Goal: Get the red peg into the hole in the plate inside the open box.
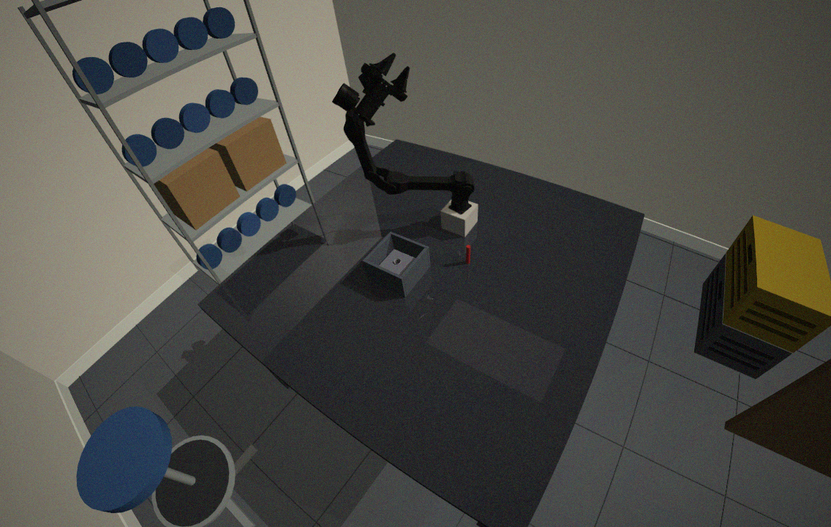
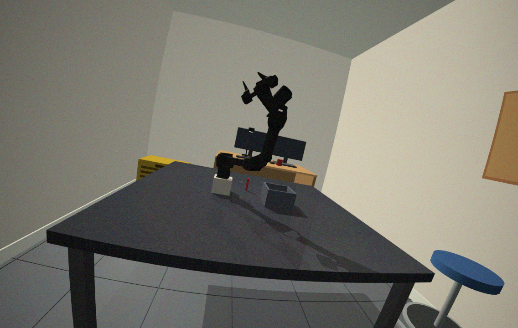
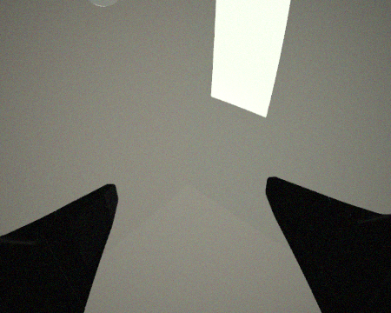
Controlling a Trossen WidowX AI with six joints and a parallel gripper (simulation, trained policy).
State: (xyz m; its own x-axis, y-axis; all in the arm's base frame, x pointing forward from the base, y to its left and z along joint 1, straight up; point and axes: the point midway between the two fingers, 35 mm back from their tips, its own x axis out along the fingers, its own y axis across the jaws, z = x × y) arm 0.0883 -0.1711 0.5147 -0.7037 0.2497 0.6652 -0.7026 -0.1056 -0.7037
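Right now my gripper tip is 80 mm short of the red peg, 310 mm to the right of it and 590 mm above it. Round my gripper tip: plate (270 mm ahead, 150 mm to the left, 580 mm below); then grey box (270 mm ahead, 150 mm to the left, 600 mm below).
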